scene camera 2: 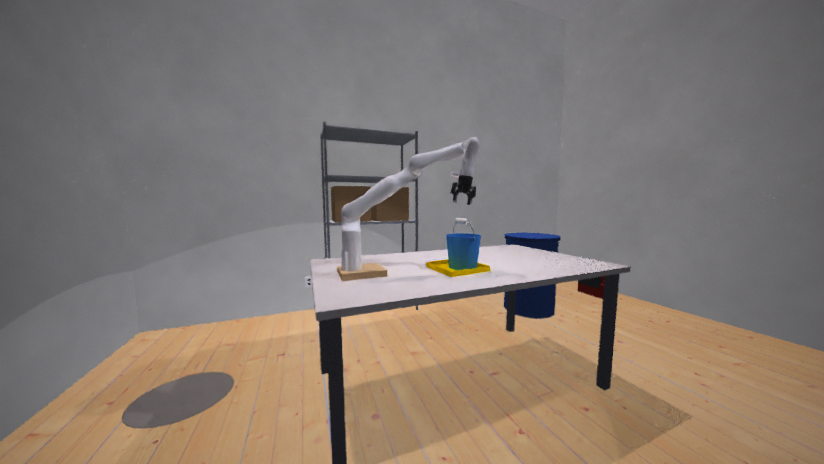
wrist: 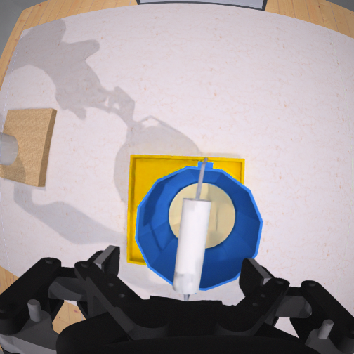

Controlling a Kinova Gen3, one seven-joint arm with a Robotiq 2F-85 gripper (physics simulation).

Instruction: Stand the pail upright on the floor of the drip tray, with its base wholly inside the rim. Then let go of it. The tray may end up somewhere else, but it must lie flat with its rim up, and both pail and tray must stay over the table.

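Frame: origin at the arm's base, x ahead, y left, z up, level; centimetres.
Seen in the pictures: gripper, between the fingertips: (scene camera 2: 461, 203); arm's base, origin of its link: (scene camera 2: 352, 269).
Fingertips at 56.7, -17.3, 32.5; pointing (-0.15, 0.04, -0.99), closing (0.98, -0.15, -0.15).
Offsets run from my fingertips to a thing's middle, as dx, dy, dz. "*": to the spot under its first point. Level surfaces: height alone.
The blue pail @(* -5.4, -7.6, -24.8) (scene camera 2: 463, 251) (wrist: 150, 220) stands upright in the yellow drip tray @(* -16.1, -0.3, -33.3) (scene camera 2: 438, 267) (wrist: 131, 210). The tray lies flat on the table with its rim up. The pail's base shows within the tray's outline; part of the rim is hidden behind the pail in the wrist view. The handle stands up, with its white grip @(-0.2, -1.3, -9.6) (scene camera 2: 460, 220) (wrist: 192, 240) on top. My gripper (scene camera 2: 463, 201) (wrist: 180, 266) is open and empty. It hangs above the pail's handle, apart from it in the scene view.
The table @(dz -35.5) (scene camera 2: 392, 288) (wrist: 280, 100) carries the arm's wooden base board (scene camera 2: 369, 273) (wrist: 37, 145) at the left. A shelf unit (scene camera 2: 369, 135) with brown boxes stands behind the table. A blue barrel (scene camera 2: 531, 299) stands behind its right side.
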